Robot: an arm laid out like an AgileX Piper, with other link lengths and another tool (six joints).
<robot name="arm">
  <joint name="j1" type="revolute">
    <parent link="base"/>
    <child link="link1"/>
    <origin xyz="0 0 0.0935"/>
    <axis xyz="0 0 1"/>
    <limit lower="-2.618" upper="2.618"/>
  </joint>
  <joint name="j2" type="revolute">
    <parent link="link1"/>
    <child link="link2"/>
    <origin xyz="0 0 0" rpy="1.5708 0 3.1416"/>
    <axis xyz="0 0 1"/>
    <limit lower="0" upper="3.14"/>
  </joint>
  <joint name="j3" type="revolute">
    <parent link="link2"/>
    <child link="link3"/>
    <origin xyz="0.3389 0.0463 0" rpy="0 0 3.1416"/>
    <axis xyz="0 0 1"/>
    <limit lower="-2.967" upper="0"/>
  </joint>
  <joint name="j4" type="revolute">
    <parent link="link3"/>
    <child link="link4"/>
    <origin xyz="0.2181 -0.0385 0" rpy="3.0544 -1.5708 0"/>
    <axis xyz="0 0 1"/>
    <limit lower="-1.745" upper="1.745"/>
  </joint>
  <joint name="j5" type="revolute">
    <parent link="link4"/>
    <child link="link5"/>
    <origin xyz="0 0 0" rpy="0 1.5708 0"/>
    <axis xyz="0 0 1"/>
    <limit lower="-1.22" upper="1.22"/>
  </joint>
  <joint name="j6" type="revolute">
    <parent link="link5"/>
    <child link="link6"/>
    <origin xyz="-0.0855 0 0" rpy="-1.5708 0 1.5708"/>
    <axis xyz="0 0 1"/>
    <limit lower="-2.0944" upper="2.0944"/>
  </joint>
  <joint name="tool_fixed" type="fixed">
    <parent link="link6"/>
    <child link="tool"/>
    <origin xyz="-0.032 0.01 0.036" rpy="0.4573 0 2.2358"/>
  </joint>
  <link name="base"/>
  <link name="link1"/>
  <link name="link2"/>
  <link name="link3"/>
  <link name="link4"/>
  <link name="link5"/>
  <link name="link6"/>
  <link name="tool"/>
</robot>
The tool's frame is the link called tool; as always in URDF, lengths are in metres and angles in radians.
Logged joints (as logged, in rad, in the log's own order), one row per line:
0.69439, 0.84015, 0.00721, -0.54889, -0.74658, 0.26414
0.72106, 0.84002, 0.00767, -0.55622, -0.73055, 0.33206
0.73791, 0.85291, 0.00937, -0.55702, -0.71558, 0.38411
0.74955, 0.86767, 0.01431, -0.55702, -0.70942, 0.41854
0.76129, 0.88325, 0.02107, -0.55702, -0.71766, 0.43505
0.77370, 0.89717, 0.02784, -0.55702, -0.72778, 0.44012
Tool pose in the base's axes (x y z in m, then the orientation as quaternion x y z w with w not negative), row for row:
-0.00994, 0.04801, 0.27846, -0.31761, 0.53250, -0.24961, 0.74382
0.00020, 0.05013, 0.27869, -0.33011, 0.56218, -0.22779, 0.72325
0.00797, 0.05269, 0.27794, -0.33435, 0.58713, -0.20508, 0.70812
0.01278, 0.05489, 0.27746, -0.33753, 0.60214, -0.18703, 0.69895
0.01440, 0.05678, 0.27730, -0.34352, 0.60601, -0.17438, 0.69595
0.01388, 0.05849, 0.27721, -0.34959, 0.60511, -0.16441, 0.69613
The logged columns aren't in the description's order. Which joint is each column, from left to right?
Columns, left to right: j5, j4, j1, j3, j6, j2.
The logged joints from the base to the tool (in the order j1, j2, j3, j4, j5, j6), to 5 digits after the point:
0.00721, 0.26414, -0.54889, 0.84015, 0.69439, -0.74658
0.00767, 0.33206, -0.55622, 0.84002, 0.72106, -0.73055
0.00937, 0.38411, -0.55702, 0.85291, 0.73791, -0.71558
0.01431, 0.41854, -0.55702, 0.86767, 0.74955, -0.70942
0.02107, 0.43505, -0.55702, 0.88325, 0.76129, -0.71766
0.02784, 0.44012, -0.55702, 0.89717, 0.77370, -0.72778

